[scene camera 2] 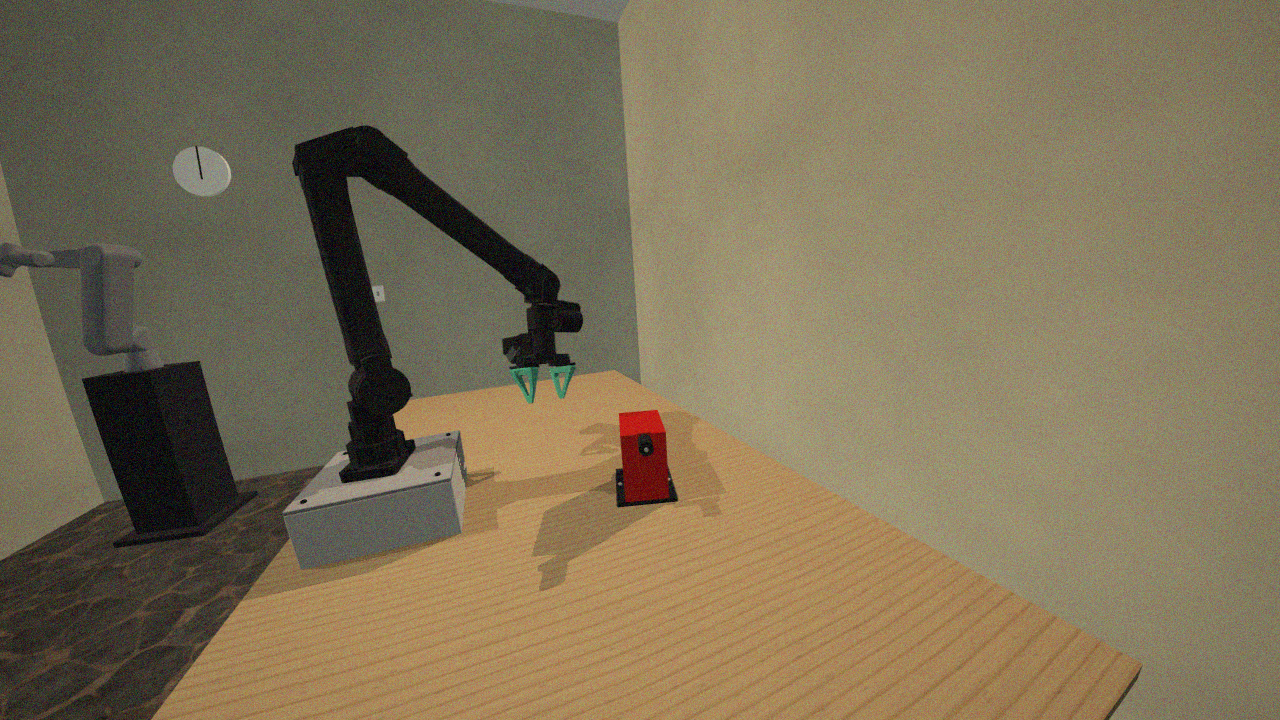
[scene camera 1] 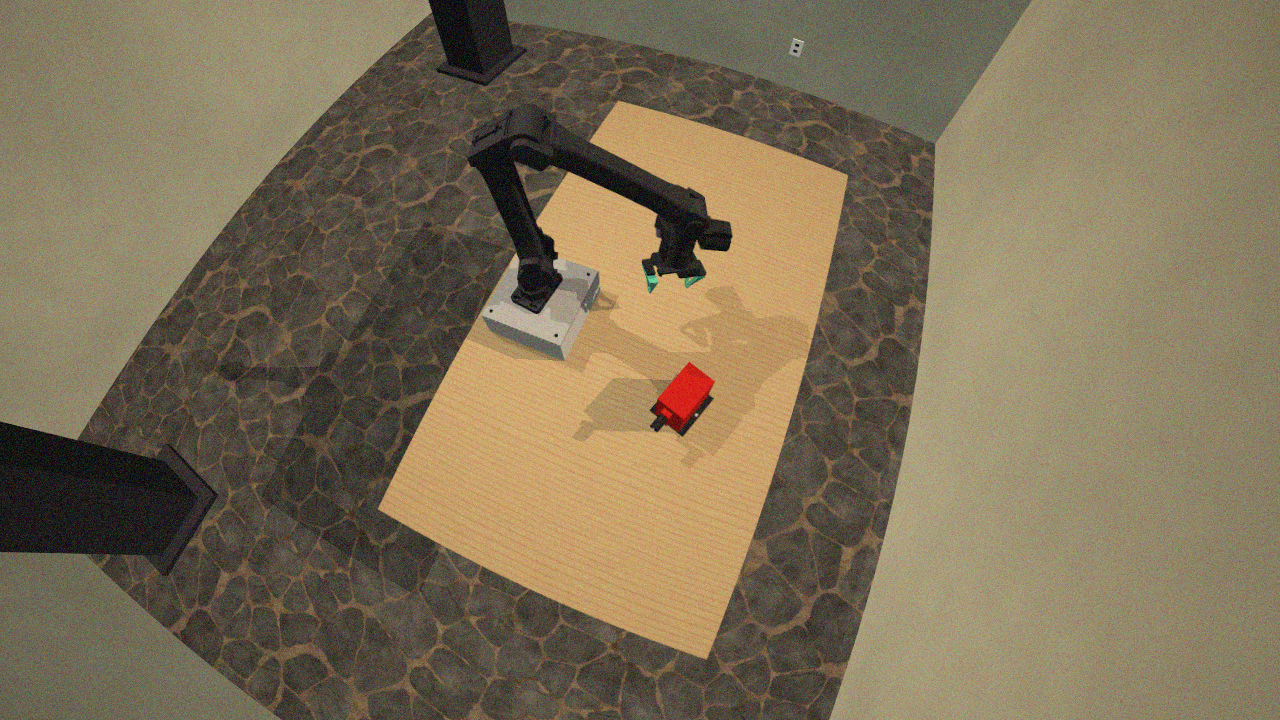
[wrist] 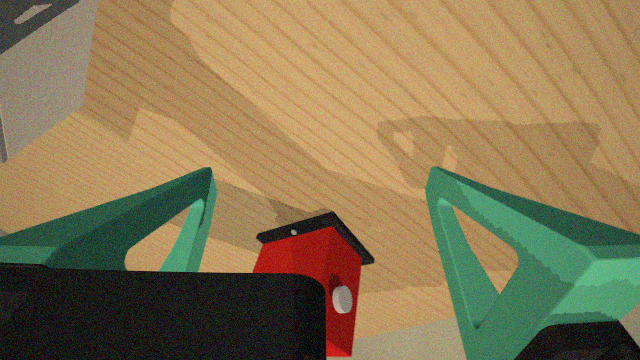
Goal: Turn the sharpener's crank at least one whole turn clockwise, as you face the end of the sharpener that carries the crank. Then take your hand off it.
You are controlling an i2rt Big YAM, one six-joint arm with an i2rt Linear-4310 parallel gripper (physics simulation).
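Seen in the pictures: gripper, fingertip midpoint: (scene camera 2: 546, 400) (scene camera 1: 667, 288) (wrist: 320, 179); arm's base, link origin: (scene camera 2: 381, 463) (scene camera 1: 537, 289).
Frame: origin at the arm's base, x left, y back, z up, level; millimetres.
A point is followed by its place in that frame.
Note:
The sharpener, a red box (scene camera 1: 684, 394) @[x -79, y -449, z 33 mm] (scene camera 2: 646, 474) @[x -146, y -433, z -24 mm] (wrist: 310, 250) @[x -28, y -419, z -58 mm] on a black base, stands upright on the wooden table (scene camera 1: 572, 501) @[x -399, y -334, z -95 mm] (scene camera 2: 760, 582) @[x -343, y -517, z -95 mm]. The black crank (scene camera 1: 659, 422) @[x -165, y -431, z 43 mm] (scene camera 2: 645, 444) @[x -181, y -425, z 40 mm] sits high on its end facing scene camera 2. The crank does not show in the wrist view, where a pale round disc (wrist: 342, 299) @[x -2, y -456, z -10 mm] is on another face and a black part covers some of the body. My gripper (scene camera 1: 670, 286) @[x 141, y -294, z 35 mm] (scene camera 2: 546, 399) @[x 141, y -294, z 35 mm] (wrist: 320, 179) @[x 141, y -294, z 35 mm] is open and empty, with green fingers pointing down. It hangs above the table, on the side of the sharpener away from the crank, touching nothing.
The arm's grey base box (scene camera 1: 528, 324) @[x -93, y -36, z 0 mm] (scene camera 2: 384, 528) @[x -116, y -32, z -58 mm] (wrist: 45, 75) @[x -27, y -127, z -45 mm] stands at the table's side. A wall (scene camera 2: 895, 268) runs along the far long side. Beyond the table, a black pedestal (scene camera 2: 161, 447) carries a grey arm (scene camera 2: 109, 300).

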